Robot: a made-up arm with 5 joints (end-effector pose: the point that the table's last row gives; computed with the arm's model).
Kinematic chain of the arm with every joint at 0, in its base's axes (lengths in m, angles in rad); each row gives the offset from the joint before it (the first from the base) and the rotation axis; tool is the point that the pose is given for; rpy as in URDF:
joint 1: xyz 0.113 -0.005 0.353 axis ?
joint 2: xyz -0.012 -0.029 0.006 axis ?
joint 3: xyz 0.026 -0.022 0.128 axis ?
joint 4: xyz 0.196 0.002 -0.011 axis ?
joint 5: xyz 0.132 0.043 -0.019 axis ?
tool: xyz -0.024 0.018 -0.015 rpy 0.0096 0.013 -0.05
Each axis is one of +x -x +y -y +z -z.
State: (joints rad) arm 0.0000 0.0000 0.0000 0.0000 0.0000
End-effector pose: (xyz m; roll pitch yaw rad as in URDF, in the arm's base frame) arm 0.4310 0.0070 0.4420 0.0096 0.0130 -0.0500
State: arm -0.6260 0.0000 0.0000 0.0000 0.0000
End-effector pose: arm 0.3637 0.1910 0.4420 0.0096 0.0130 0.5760
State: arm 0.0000 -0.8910 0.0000 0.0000 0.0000
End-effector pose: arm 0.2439 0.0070 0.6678 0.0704 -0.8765 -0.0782
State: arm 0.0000 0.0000 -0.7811 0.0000 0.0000
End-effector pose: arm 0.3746 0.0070 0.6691 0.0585 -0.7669 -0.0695
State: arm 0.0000 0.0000 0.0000 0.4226 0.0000
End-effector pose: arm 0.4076 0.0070 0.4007 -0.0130 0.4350 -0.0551
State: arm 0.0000 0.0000 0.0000 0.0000 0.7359
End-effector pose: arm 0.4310 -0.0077 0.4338 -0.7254 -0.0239 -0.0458
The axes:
joint 1: -z
joint 2: +y
joint 3: +y
joint 4: +y
joint 5: -x

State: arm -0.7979 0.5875 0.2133 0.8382 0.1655
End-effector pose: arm 0.2216 0.1197 0.1975 -2.6828 1.4817 -1.7276
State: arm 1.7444 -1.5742 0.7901 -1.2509 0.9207
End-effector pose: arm 0.1067 0.0001 0.6307 2.1553 -1.0731 1.4823
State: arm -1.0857 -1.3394 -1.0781 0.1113 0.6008
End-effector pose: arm -0.0327 -0.2807 0.6597 2.4985 -0.8166 -1.9849
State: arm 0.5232 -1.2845 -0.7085 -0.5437 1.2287
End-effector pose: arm -0.1221 0.1143 0.6985 1.9039 -0.5619 2.6527
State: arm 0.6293 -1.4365 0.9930 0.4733 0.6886
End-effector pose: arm 0.2358 -0.0964 0.4309 -0.6796 0.0080 -0.6762
